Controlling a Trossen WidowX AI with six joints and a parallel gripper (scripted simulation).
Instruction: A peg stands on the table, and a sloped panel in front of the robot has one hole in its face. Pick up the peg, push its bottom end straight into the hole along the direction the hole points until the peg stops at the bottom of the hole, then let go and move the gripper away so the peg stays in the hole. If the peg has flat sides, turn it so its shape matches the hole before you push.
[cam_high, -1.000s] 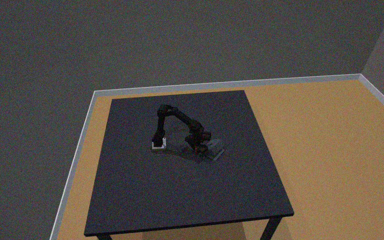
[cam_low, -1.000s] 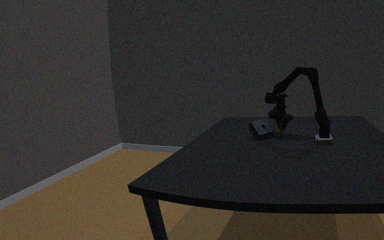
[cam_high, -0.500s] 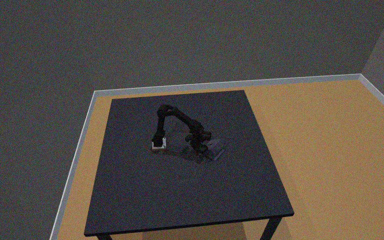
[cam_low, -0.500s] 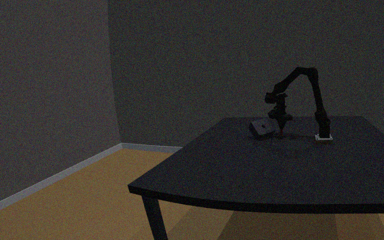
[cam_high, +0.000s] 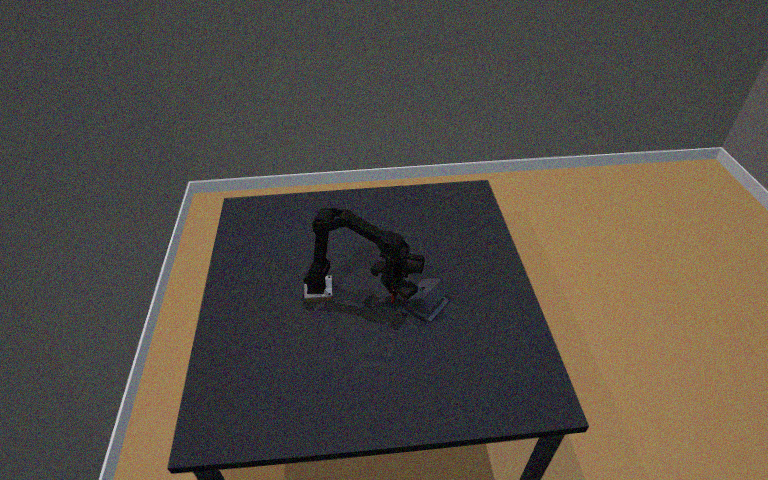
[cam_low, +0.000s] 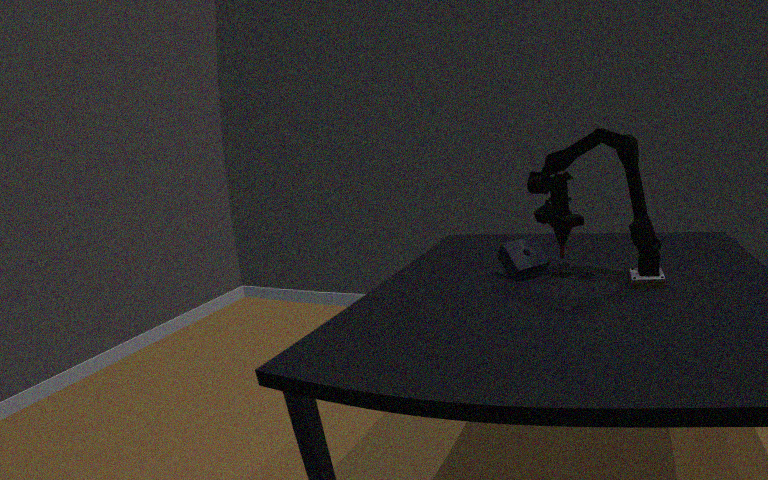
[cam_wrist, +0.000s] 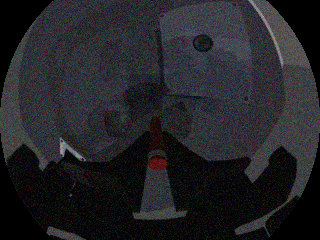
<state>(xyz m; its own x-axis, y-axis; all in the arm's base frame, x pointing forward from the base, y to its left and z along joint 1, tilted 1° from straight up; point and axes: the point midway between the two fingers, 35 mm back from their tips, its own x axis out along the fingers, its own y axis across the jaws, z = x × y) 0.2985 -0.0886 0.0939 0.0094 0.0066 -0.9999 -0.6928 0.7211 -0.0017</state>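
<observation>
Right now my gripper tip is 120 mm short of the grey sloped panel, 40 mm above it and 30 mm to the right of it. The rest, counted from my gripper tip: red peg: 20 mm above.
</observation>
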